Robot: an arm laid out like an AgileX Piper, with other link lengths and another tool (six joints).
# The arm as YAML. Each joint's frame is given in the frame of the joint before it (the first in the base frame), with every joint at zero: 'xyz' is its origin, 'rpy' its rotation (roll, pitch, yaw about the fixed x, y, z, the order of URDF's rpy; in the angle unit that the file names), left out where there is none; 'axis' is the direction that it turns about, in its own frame. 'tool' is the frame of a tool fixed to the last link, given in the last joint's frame.
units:
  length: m
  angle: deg
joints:
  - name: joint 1
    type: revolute
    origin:
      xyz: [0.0, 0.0, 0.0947]
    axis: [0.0, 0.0, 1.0]
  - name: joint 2
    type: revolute
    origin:
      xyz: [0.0, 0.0, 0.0]
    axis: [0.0, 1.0, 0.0]
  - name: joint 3
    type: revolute
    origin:
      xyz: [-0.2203, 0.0, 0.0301]
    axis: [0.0, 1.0, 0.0]
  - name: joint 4
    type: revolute
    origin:
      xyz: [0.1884, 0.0, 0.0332]
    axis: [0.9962, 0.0, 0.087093]
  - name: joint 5
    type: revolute
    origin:
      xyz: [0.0, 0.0, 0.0]
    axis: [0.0, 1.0, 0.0]
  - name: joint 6
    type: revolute
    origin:
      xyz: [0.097, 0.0, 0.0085]
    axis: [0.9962, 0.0, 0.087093]
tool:
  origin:
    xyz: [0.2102, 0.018, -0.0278]
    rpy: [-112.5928, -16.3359, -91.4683]
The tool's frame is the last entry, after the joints.
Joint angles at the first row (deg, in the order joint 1, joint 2, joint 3, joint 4, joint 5, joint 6):
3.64, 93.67, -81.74, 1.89, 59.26, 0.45
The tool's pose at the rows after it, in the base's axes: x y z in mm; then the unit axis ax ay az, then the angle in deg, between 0 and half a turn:
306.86 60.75 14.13 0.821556 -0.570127 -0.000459 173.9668
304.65 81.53 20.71 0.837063 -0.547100 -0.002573 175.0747
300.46 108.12 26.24 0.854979 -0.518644 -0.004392 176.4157
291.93 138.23 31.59 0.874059 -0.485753 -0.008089 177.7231
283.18 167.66 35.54 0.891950 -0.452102 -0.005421 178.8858
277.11 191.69 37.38 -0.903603 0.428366 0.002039 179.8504
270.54 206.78 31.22 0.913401 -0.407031 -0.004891 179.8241
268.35 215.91 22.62 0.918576 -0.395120 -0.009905 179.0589
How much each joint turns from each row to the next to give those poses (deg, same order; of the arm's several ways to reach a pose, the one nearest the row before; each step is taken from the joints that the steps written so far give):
1.23, 0.00, -1.48, 1.55, 2.47, -1.52
2.67, 0.00, -1.58, 1.32, 1.21, -0.55
3.71, 0.00, -1.11, 1.31, 0.48, -0.17
4.44, 0.00, -1.02, 1.28, 0.48, 0.13
5.08, 0.00, -0.53, 0.36, -0.58, 0.69
4.09, 0.16, 0.00, 0.13, -1.50, 0.97
2.81, 1.46, -0.19, 0.06, -0.83, 0.00
1.56, 2.28, -0.81, 0.00, -0.52, 0.00

